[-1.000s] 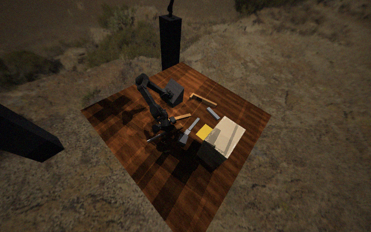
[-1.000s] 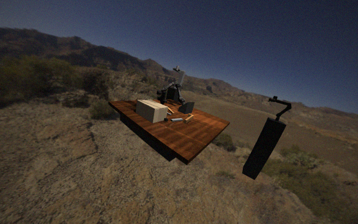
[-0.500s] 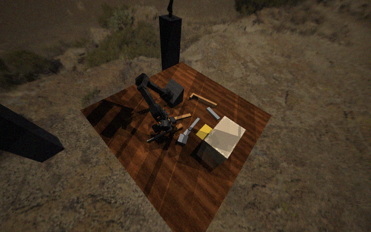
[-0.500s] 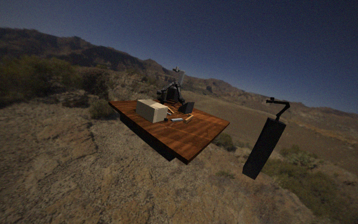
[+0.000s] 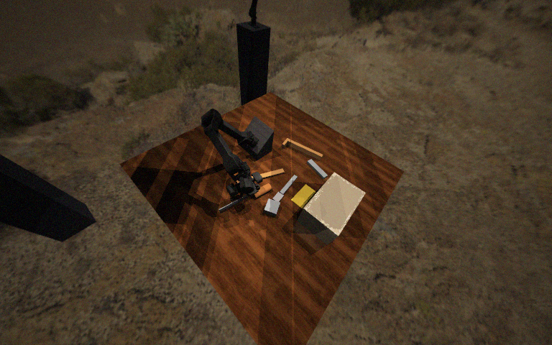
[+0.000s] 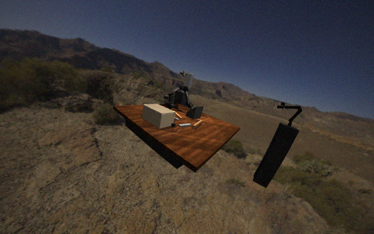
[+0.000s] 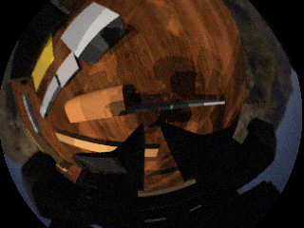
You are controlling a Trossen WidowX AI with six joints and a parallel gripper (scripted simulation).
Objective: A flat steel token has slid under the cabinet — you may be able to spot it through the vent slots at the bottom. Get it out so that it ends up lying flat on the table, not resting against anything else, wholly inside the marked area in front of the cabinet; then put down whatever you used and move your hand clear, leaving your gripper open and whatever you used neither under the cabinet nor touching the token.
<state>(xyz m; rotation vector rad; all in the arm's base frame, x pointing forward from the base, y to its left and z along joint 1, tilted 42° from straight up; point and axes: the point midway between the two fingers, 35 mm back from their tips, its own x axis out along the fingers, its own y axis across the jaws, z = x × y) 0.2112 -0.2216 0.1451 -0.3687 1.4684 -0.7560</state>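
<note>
Now: the wooden stick 150 mm to the left of my gripper tip, 20 mm below it and 20 mm behind it. From my gripper tip the other things lie so: grey block 170 mm ahead, 40 mm to the left, 10 mm below; grey scraper 170 mm to the left, 140 mm ahead, 20 mm below; grey bar 450 mm to the left, 190 mm ahead, 20 mm below.
</note>
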